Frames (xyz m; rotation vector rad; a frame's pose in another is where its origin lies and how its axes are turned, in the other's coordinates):
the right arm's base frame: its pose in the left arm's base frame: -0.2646 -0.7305 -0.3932 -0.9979 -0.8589 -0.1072
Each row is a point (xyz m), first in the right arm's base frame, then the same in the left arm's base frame.
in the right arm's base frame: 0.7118 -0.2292 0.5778
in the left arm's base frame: -0.2230 -0.2070 0.3925
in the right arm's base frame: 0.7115 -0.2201 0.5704
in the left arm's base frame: -0.2148 -0.2077 0.3841
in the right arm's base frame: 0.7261 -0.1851 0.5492
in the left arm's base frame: -0.1768 -0.2000 0.3644
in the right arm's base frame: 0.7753 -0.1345 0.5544
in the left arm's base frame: -0.1239 -0.1530 0.3639
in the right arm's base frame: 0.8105 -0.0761 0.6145
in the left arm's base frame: -0.1090 -0.0634 0.3625
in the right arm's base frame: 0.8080 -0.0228 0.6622
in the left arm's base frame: -0.1146 0.0028 0.3359
